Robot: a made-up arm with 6 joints.
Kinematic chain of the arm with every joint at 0, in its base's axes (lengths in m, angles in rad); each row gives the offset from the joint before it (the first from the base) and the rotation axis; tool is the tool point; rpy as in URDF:
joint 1: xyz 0 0 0.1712 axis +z
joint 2: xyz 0 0 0 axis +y
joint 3: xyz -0.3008 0 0.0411 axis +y
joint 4: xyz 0.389 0 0.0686 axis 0.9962 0 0.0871
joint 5: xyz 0 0 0 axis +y
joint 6: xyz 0.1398 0 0.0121 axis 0.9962 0 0.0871
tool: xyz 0 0 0 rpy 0 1.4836 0
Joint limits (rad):
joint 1: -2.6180..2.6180
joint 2: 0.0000..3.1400
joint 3: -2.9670..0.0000
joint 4: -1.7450..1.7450
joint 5: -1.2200..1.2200
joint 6: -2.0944..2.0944
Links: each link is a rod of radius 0.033 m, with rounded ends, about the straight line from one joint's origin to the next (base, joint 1, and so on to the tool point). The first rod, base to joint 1, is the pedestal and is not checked.
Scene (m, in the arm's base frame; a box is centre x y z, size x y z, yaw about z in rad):
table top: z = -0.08
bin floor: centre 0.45 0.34 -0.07 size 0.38 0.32 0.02 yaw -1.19
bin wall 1: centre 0.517 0.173 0 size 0.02 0.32 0.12 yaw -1.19
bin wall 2: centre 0.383 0.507 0 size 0.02 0.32 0.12 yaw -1.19
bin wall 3: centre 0.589 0.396 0 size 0.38 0.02 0.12 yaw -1.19
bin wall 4: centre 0.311 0.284 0 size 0.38 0.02 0.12 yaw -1.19
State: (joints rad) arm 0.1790 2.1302 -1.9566 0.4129 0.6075 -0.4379
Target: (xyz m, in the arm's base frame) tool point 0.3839 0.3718 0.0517
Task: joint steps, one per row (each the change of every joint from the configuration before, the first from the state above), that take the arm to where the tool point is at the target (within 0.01 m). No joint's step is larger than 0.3 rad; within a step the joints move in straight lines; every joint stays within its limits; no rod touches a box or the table.
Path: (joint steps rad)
1: 0.2504 0.0079 0.2844 0.0158 0.1534 0.0000
2: 0.2504 0.0079 0.2845 0.0158 0.1533 0.0000

